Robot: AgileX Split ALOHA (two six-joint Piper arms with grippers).
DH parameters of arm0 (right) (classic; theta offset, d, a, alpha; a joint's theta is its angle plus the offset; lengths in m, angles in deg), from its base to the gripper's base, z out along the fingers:
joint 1: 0 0.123 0 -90
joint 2: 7.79 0 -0.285 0
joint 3: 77.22 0 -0.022 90
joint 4: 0 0.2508 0 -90
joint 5: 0 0 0.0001 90
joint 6: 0 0.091 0 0
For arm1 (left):
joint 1: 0 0.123 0 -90
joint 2: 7.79 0 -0.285 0
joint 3: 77.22 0 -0.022 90
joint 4: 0 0.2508 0 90
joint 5: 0 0 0.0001 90
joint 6: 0 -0.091 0 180
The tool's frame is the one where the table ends.
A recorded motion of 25 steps. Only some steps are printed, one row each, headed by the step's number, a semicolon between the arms.
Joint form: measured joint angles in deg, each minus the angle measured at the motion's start. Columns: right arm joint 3, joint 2, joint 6, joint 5, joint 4, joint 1; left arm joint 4, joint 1, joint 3, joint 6, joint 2, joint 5.
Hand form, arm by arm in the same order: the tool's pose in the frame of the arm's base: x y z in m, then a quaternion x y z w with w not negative. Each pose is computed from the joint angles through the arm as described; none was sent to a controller.
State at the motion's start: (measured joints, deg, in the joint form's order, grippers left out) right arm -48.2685 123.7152 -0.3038 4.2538 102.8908 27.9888; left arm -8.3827 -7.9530 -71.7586 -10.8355 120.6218 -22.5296
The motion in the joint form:
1: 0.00 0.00 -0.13 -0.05 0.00 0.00; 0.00 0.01 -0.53 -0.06 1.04 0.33
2: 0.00 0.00 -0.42 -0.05 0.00 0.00; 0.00 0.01 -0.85 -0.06 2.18 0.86
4: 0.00 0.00 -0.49 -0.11 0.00 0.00; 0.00 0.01 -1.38 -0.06 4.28 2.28
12: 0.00 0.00 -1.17 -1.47 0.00 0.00; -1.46 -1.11 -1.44 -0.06 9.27 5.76
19: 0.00 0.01 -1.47 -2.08 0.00 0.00; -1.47 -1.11 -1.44 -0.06 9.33 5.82
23: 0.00 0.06 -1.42 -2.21 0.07 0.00; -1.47 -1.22 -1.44 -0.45 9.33 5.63
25: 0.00 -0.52 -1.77 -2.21 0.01 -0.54; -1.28 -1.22 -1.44 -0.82 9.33 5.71
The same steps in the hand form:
1: 0.2841 0.1585 0.0224 0.59022 0.78666 0.17608 0.04247; 0.4074 -0.0619 0.1001 0.09998 0.97333 -0.03555 0.20337
2: 0.2841 0.1585 0.0224 0.58823 0.78815 0.17597 0.04292; 0.4090 -0.0620 0.0935 0.09960 0.97391 -0.03489 0.20089
4: 0.2842 0.1584 0.0224 0.58784 0.78849 0.17563 0.04343; 0.4121 -0.0621 0.0812 0.09863 0.97434 -0.03332 0.19956
12: 0.2848 0.1563 0.0221 0.58520 0.79143 0.16820 0.05369; 0.4111 -0.0701 0.0472 0.09469 0.97716 -0.03668 0.18668
19: 0.2850 0.1554 0.0220 0.58404 0.79270 0.16475 0.05821; 0.4111 -0.0701 0.0468 0.09458 0.97717 -0.03664 0.18668
23: 0.2850 0.1552 0.0217 0.58510 0.79208 0.16375 0.05875; 0.4107 -0.0709 0.0467 0.09896 0.97704 -0.03634 0.18515
25: 0.2874 0.1529 0.0249 0.58540 0.79076 0.16772 0.06228; 0.4108 -0.0708 0.0468 0.10353 0.97647 -0.03491 0.18595

